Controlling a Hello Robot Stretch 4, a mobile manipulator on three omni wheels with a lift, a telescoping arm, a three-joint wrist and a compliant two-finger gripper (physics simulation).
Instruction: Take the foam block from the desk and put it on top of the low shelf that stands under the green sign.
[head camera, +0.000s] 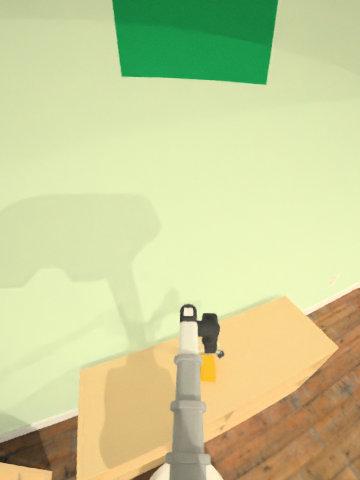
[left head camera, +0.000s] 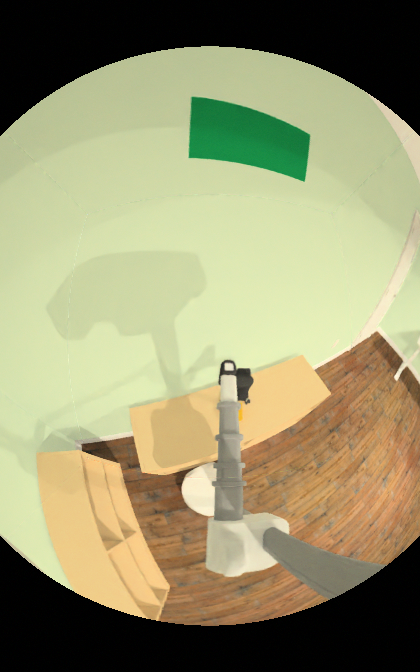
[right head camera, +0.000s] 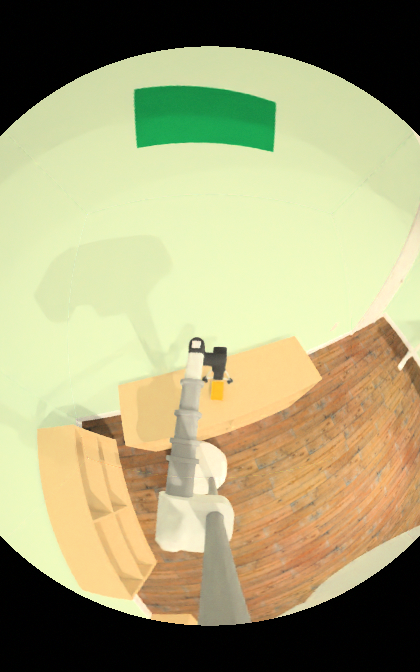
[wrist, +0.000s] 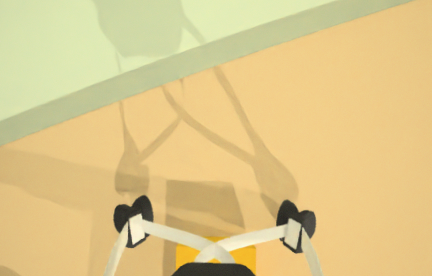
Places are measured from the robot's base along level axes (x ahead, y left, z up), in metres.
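Pixels of known places: gripper, fingertip midpoint: (head camera: 206, 355) (wrist: 214, 214).
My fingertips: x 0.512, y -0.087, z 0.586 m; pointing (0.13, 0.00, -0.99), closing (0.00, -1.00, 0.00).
Ahead of a thing's pixels: the offset from my fingertips to its middle. Level surfaces: height alone.
The yellow-orange foam block {dx -0.065, dy -0.002, dz +0.019 m} (head camera: 208, 370) (left head camera: 240, 414) (right head camera: 217, 391) (wrist: 247, 257) is over the top of the low wooden shelf {dz -0.004 m} (head camera: 270, 345) (left head camera: 290, 390) (right head camera: 280, 370) (wrist: 350, 150). The green sign {dx +0.181, dy +0.047, dz +1.136 m} (head camera: 197, 50) (left head camera: 245, 137) (right head camera: 205, 117) is on the wall above that shelf. My gripper (right head camera: 217, 380) (wrist: 214, 214) is open, its fingertips well apart and clear of the block's sides. The block shows low between and below the fingers in the wrist view, partly hidden by the finger bands and gripper body. A dark shadow lies apart from it; I cannot tell whether it touches the shelf top.
The pale green wall (head camera: 200, 165) (left head camera: 220, 235) (right head camera: 225, 225) runs along the shelf's back edge. A wooden cubby unit (left head camera: 60, 500) (right head camera: 60, 500) stands at the left. My white base (left head camera: 197, 490) (right head camera: 212, 465) is close to the shelf's front. Wooden floor (left head camera: 320, 465) (right head camera: 310, 475) lies to the right.
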